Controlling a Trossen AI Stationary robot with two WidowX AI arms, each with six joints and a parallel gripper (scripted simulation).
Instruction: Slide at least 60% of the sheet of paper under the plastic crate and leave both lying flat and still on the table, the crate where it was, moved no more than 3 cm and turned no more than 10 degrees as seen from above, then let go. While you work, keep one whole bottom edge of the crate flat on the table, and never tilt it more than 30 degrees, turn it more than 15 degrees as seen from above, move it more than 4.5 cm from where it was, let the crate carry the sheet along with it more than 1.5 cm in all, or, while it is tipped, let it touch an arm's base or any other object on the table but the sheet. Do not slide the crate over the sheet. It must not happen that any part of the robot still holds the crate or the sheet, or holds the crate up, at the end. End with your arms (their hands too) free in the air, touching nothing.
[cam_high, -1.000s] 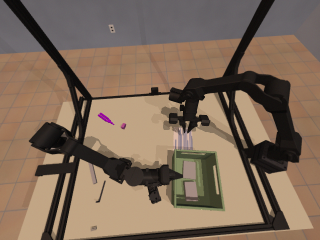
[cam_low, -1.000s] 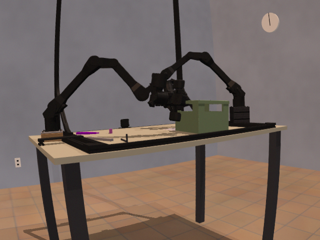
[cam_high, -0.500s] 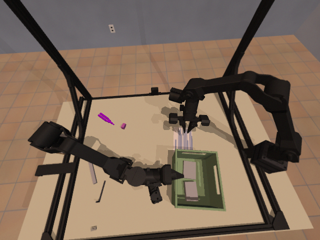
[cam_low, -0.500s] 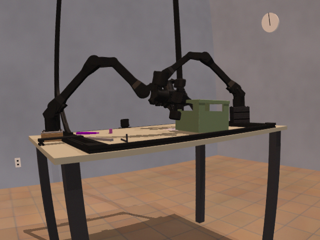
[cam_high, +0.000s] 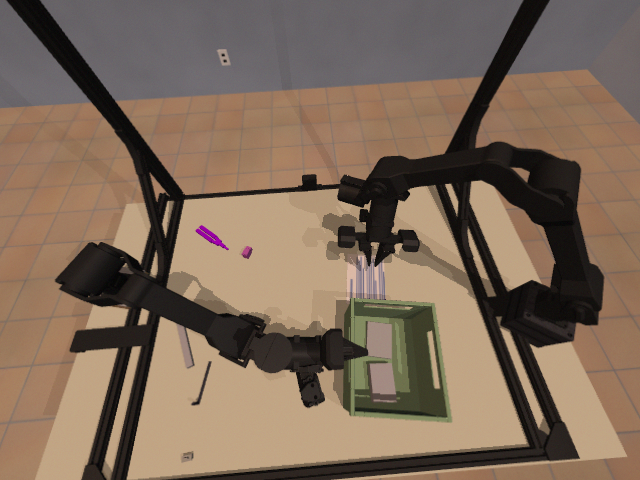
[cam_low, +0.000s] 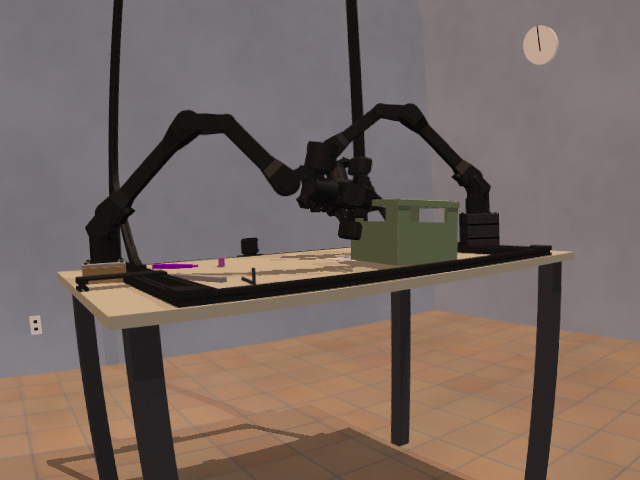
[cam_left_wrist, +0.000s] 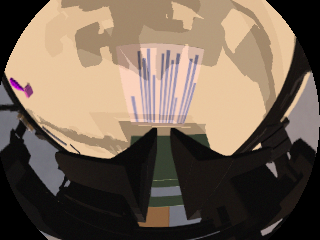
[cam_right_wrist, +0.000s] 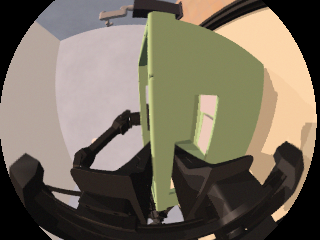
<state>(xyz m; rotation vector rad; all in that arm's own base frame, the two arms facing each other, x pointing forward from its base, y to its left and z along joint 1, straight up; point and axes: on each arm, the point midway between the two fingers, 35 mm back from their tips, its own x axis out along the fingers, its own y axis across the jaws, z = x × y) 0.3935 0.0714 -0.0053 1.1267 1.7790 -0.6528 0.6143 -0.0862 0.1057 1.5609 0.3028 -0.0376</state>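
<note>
Now: the sheet of paper 10 cm below my left hand, 3 cm ahead of it and 1 cm to the right of it. Also, from my left hand: grey bar 47 cm to the right, 22 cm ahead, 10 cm below; then green plastic crate 23 cm ahead, 3 cm to the left, 3 cm below; then small purple block 35 cm to the right, 9 cm below, 3 cm behind.
</note>
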